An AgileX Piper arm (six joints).
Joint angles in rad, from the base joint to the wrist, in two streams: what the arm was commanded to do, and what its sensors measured. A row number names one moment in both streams.
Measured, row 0: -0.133, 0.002, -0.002, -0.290, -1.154, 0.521
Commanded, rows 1 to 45: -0.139, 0.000, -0.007, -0.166, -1.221, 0.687; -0.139, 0.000, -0.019, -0.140, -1.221, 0.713; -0.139, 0.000, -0.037, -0.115, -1.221, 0.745; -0.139, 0.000, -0.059, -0.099, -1.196, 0.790; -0.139, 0.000, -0.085, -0.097, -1.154, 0.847; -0.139, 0.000, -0.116, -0.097, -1.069, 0.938; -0.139, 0.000, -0.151, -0.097, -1.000, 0.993; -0.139, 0.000, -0.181, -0.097, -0.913, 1.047; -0.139, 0.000, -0.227, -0.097, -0.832, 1.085; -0.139, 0.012, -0.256, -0.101, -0.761, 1.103; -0.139, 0.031, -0.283, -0.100, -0.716, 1.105; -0.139, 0.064, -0.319, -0.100, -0.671, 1.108; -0.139, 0.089, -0.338, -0.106, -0.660, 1.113; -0.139, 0.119, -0.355, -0.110, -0.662, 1.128; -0.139, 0.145, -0.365, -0.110, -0.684, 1.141; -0.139, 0.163, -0.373, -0.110, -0.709, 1.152; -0.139, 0.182, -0.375, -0.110, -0.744, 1.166; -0.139, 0.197, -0.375, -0.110, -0.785, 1.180; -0.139, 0.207, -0.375, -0.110, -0.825, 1.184; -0.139, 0.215, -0.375, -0.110, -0.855, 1.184; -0.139, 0.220, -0.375, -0.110, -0.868, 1.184; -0.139, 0.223, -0.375, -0.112, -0.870, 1.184; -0.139, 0.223, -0.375, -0.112, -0.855, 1.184; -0.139, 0.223, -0.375, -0.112, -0.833, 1.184; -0.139, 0.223, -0.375, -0.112, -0.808, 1.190; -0.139, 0.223, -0.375, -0.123, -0.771, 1.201; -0.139, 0.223, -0.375, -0.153, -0.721, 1.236; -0.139, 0.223, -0.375, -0.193, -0.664, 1.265; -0.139, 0.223, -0.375, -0.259, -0.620, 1.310; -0.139, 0.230, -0.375, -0.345, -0.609, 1.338; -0.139, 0.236, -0.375, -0.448, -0.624, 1.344; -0.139, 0.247, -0.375, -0.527, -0.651, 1.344; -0.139, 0.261, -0.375, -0.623, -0.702, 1.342; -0.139, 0.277, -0.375, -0.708, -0.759, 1.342; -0.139, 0.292, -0.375, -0.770, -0.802, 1.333; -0.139, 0.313, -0.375, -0.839, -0.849, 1.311; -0.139, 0.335, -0.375, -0.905, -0.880, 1.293; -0.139, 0.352, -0.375, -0.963, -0.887, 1.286; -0.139, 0.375, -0.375, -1.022, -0.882, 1.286; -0.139, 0.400, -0.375, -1.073, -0.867, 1.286; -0.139, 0.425, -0.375, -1.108, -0.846, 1.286; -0.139, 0.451, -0.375, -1.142, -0.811, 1.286; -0.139, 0.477, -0.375, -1.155, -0.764, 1.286; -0.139, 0.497, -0.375, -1.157, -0.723, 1.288; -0.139, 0.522, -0.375, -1.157, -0.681, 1.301
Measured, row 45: -0.133, 0.440, -0.369, -1.092, -0.817, 1.296
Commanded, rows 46 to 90: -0.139, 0.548, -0.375, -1.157, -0.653, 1.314; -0.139, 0.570, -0.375, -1.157, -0.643, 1.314; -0.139, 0.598, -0.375, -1.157, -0.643, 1.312; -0.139, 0.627, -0.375, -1.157, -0.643, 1.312; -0.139, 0.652, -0.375, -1.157, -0.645, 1.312; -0.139, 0.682, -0.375, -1.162, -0.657, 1.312; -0.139, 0.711, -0.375, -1.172, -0.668, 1.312; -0.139, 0.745, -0.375, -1.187, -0.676, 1.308; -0.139, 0.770, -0.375, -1.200, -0.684, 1.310; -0.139, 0.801, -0.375, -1.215, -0.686, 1.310; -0.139, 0.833, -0.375, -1.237, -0.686, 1.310; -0.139, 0.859, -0.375, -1.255, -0.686, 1.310; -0.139, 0.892, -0.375, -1.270, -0.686, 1.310; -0.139, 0.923, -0.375, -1.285, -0.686, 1.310; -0.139, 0.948, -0.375, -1.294, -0.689, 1.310; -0.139, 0.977, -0.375, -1.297, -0.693, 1.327; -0.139, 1.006, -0.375, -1.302, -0.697, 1.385; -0.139, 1.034, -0.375, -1.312, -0.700, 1.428; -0.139, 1.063, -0.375, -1.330, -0.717, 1.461; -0.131, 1.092, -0.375, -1.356, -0.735, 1.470; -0.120, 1.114, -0.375, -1.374, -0.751, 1.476; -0.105, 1.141, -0.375, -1.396, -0.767, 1.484; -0.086, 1.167, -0.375, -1.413, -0.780, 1.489; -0.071, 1.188, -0.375, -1.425, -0.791, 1.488; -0.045, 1.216, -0.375, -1.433, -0.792, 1.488; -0.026, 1.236, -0.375, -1.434, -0.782, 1.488; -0.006, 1.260, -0.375, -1.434, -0.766, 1.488; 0.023, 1.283, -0.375, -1.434, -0.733, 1.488; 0.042, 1.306, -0.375, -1.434, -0.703, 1.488; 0.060, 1.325, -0.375, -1.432, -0.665, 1.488; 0.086, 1.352, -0.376, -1.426, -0.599, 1.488; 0.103, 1.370, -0.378, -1.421, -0.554, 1.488; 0.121, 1.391, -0.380, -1.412, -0.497, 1.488; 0.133, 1.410, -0.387, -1.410, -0.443, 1.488; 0.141, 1.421, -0.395, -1.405, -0.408, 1.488; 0.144, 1.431, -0.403, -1.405, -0.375, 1.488; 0.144, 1.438, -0.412, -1.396, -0.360, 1.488; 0.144, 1.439, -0.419, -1.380, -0.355, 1.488; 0.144, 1.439, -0.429, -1.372, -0.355, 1.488; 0.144, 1.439, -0.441, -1.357, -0.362, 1.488; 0.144, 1.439, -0.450, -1.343, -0.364, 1.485; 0.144, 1.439, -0.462, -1.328, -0.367, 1.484; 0.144, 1.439, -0.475, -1.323, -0.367, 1.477; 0.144, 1.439, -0.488, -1.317, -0.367, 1.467; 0.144, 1.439, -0.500, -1.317, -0.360, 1.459
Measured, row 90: 0.140, 1.439, -0.457, -1.346, -0.372, 1.483
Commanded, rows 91 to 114: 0.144, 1.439, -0.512, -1.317, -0.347, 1.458; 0.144, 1.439, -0.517, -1.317, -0.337, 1.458; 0.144, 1.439, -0.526, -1.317, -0.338, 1.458; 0.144, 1.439, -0.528, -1.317, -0.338, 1.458; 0.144, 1.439, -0.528, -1.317, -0.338, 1.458; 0.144, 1.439, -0.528, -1.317, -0.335, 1.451; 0.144, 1.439, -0.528, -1.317, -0.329, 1.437; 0.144, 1.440, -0.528, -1.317, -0.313, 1.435; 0.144, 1.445, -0.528, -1.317, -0.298, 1.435; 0.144, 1.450, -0.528, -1.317, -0.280, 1.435; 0.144, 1.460, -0.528, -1.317, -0.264, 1.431; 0.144, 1.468, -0.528, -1.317, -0.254, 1.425; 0.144, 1.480, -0.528, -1.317, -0.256, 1.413; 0.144, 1.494, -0.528, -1.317, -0.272, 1.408; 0.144, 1.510, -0.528, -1.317, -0.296, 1.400; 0.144, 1.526, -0.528, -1.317, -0.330, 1.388; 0.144, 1.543, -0.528, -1.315, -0.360, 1.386; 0.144, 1.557, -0.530, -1.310, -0.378, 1.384; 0.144, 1.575, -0.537, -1.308, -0.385, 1.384; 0.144, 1.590, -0.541, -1.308, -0.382, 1.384; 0.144, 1.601, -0.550, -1.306, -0.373, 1.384; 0.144, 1.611, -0.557, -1.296, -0.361, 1.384; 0.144, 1.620, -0.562, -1.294, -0.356, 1.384; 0.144, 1.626, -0.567, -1.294, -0.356, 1.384
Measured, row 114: 0.140, 1.599, -0.542, -1.308, -0.366, 1.397
